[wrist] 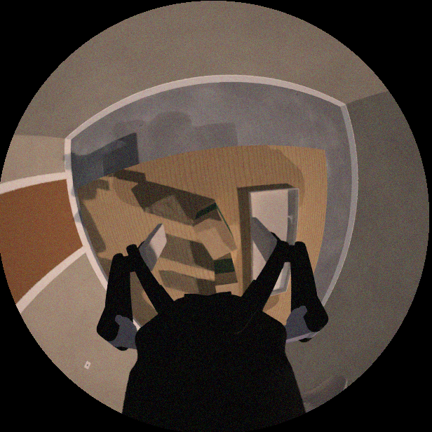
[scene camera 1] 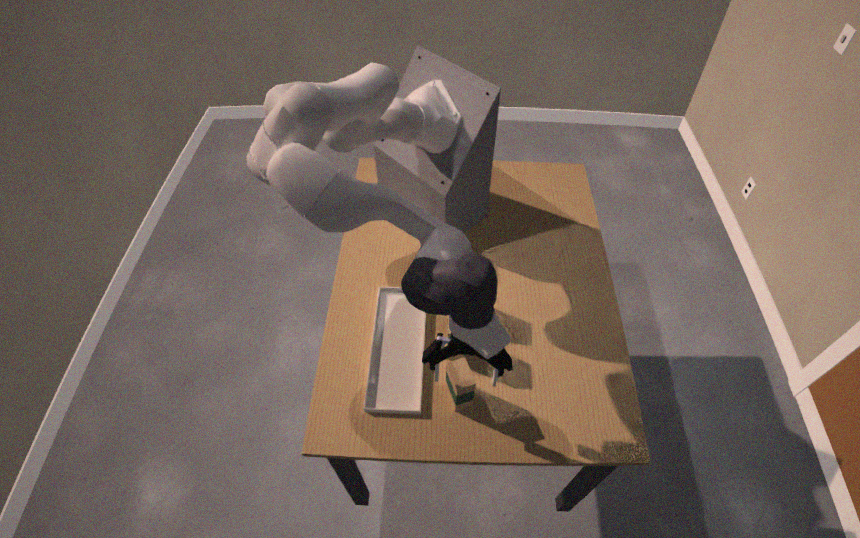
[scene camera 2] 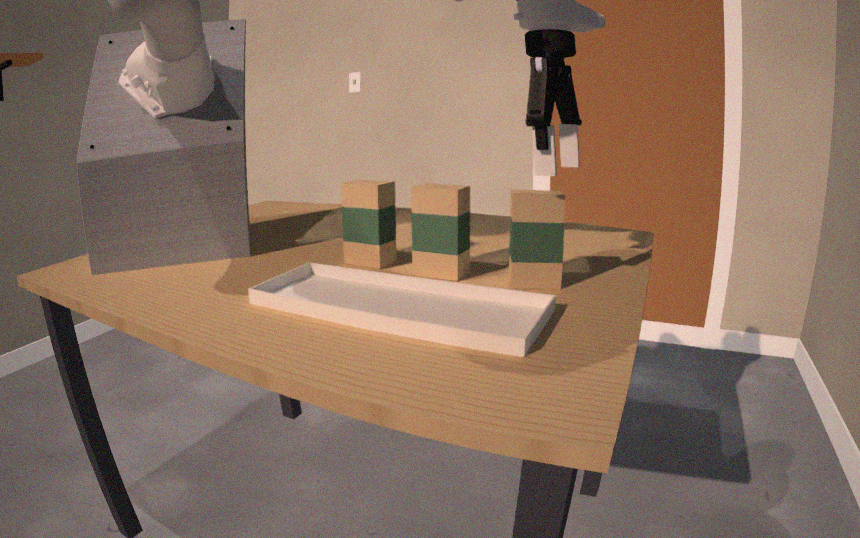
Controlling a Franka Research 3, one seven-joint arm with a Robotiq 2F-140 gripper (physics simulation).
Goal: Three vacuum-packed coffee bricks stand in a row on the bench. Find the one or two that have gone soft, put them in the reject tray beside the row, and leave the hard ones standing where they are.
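Three tan coffee bricks with green bands stand upright in a row in scene camera 2: left (scene camera 2: 368, 225), middle (scene camera 2: 440, 232) and right (scene camera 2: 537, 242). The right brick also shows in scene camera 1 (scene camera 1: 463, 391) and the wrist view (wrist: 215, 234); the arm and gripper hide the others in scene camera 1. The middle brick (wrist: 223, 265) partly shows in the wrist view. My gripper (scene camera 1: 466, 376) (scene camera 2: 556, 159) (wrist: 207, 229) is open and empty, above the right brick, fingertips higher than its top. The white reject tray (scene camera 1: 378, 329) (scene camera 2: 393, 326) (wrist: 293, 215) lies beside the row and holds no brick.
The grey robot pedestal (scene camera 1: 472, 183) (scene camera 2: 164, 209) stands on the wooden bench (scene camera 1: 539, 431) (scene camera 2: 380, 387) (wrist: 270, 165), beyond the left brick's end of the row. The tray's long wall runs close alongside the bricks. The bench edge lies past the right brick.
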